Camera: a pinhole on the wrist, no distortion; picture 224 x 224 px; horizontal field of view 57.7 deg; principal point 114.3 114.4 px. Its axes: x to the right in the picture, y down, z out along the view. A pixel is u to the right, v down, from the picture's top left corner.
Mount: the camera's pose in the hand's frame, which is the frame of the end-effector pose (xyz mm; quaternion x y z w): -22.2 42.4 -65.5 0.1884 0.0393 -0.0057 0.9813
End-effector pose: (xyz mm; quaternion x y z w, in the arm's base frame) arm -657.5 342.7 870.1 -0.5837 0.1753 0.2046 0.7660
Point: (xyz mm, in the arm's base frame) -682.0 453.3 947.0
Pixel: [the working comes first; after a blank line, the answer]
In the camera's frame: -41.1 7.8 200.1

73 122
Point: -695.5 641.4 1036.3
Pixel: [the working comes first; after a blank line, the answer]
In the camera's frame: -93.6 61.6 394.7

66 146
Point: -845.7 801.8 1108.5
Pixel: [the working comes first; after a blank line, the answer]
In the camera's frame: -253.9 172.3 519.4

15 182
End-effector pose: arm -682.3 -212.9 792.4 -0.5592 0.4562 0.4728 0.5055
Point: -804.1 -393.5 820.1
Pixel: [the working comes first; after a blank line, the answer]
In the camera's frame: -7.2 41.1 -133.0

behind the camera
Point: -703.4 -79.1 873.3
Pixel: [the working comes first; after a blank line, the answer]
In the camera's frame: -80.7 31.9 193.0

29 148
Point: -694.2 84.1 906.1
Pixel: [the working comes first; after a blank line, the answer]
In the camera's frame: -129.8 66.8 348.5

39 153
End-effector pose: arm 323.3 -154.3 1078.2 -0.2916 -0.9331 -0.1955 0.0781
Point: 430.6 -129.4 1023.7
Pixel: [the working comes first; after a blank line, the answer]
In the camera's frame: -76.3 62.5 100.3

outside the picture
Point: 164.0 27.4 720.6
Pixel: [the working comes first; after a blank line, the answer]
In the camera's frame: 114.7 74.6 488.8

162 145
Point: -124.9 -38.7 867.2
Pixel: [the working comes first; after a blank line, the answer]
In the camera's frame: 365.7 -132.1 429.0

outside the picture
